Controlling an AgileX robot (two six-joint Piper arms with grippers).
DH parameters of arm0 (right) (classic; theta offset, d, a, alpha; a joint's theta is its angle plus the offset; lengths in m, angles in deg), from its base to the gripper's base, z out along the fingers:
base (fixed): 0 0 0 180
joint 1: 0 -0.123 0 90
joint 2: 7.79 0 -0.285 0
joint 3: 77.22 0 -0.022 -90
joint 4: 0 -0.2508 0 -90
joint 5: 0 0 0.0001 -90
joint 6: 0 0.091 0 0
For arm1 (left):
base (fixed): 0 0 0 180
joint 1: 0 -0.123 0 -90
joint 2: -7.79 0 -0.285 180
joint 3: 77.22 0 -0.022 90
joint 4: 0 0.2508 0 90
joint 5: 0 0 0.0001 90
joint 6: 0 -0.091 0 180
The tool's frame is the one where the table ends.
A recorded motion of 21 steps. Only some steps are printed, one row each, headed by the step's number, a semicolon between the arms.
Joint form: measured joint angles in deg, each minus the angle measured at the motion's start. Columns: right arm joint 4, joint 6, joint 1, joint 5, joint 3, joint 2; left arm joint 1, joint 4, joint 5, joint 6, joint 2, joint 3.
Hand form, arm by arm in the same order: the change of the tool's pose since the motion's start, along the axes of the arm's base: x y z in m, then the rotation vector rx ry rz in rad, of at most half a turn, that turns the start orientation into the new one. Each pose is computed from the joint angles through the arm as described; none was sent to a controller.
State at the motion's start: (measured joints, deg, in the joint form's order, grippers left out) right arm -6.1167 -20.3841 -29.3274 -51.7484 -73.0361 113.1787; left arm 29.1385 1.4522 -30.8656 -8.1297 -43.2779 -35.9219
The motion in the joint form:
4: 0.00 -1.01 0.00 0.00 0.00 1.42; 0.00 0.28 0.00 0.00 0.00 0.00
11: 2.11 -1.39 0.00 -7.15 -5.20 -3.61; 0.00 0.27 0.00 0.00 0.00 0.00
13: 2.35 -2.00 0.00 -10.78 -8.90 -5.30; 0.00 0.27 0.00 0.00 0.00 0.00
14: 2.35 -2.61 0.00 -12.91 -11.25 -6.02; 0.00 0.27 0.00 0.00 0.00 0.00
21: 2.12 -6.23 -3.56 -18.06 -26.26 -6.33; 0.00 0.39 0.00 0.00 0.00 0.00
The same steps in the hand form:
4: 0.0005 0.0003 -0.0092 -0.0121 0.0199 0.0175; 0.0001 0.0002 0.0000 0.0043 -0.0024 -0.0002
11: 0.0042 -0.0001 0.0436 -0.0089 -0.0407 0.0524; 0.0001 0.0002 0.0000 0.0041 -0.0023 -0.0002
13: 0.0067 0.0011 0.0701 0.0034 -0.0701 0.0682; 0.0001 0.0002 0.0000 0.0041 -0.0023 -0.0002
14: 0.0081 0.0020 0.0848 0.0113 -0.0855 0.0808; 0.0001 0.0002 0.0000 0.0041 -0.0023 -0.0002
21: 0.0125 0.0334 0.1558 0.0967 -0.2483 0.2068; 0.0002 0.0003 0.0000 0.0059 -0.0033 -0.0003

